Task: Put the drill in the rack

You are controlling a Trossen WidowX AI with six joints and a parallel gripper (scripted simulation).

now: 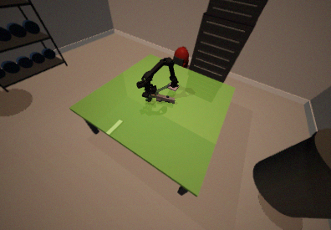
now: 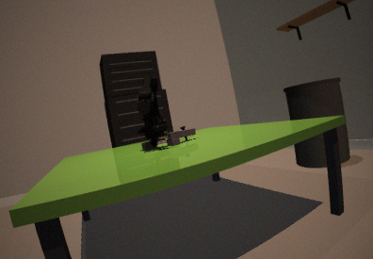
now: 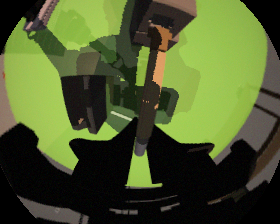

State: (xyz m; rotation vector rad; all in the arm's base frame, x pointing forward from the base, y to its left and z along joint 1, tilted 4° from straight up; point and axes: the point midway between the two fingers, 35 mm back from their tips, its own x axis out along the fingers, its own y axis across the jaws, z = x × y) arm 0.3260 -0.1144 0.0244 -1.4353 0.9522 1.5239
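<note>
My gripper tip is 2 cm past the tan drill, 4 cm to the right of it and 3 cm below it. The rest, counted from my gripper tip: grey block: 7 cm behind, 17 cm to the left, 2 cm above.
</note>
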